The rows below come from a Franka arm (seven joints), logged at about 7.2 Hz.
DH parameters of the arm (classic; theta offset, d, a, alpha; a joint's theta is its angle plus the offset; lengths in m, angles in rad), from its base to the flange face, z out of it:
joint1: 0 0.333 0 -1.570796
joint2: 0 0 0 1.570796
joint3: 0 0.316 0.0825 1.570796
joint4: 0 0 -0.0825 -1.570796
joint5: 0 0.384 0 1.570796
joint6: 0 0 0.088 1.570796
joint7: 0 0.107 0 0
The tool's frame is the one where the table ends.
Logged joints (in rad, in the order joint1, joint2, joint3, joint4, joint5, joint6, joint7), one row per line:
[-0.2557 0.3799 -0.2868 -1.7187 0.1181 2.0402 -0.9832]
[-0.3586 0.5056 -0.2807 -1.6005 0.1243 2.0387 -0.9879]
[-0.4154 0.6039 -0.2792 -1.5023 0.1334 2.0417 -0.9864]
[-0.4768 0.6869 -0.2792 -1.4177 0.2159 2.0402 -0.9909]
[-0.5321 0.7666 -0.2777 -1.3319 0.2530 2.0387 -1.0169]
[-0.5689 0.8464 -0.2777 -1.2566 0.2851 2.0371 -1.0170]
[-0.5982 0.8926 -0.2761 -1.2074 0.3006 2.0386 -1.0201]
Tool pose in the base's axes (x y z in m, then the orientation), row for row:
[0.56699 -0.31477 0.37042 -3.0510 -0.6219 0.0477]
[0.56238 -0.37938 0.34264 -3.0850 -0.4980 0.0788]
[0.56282 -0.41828 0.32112 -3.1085 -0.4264 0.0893]
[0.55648 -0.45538 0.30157 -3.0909 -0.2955 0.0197]
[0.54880 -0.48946 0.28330 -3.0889 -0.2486 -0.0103]
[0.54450 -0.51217 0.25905 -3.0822 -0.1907 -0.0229]
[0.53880 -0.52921 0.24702 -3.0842 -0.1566 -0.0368]
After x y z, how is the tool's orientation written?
As a rotation vector, in radians.
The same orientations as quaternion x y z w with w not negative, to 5 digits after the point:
[-0.97964 -0.19969 0.01532 0.01374]
[-0.98688 -0.15931 0.02521 0.00783]
[-0.99032 -0.13584 0.02845 0.00136]
[-0.99527 -0.09515 0.00634 0.01827]
[-0.99654 -0.08020 -0.00332 0.02134]
[-0.99771 -0.06173 -0.00741 0.02670]
[-0.99829 -0.05069 -0.01191 0.02660]

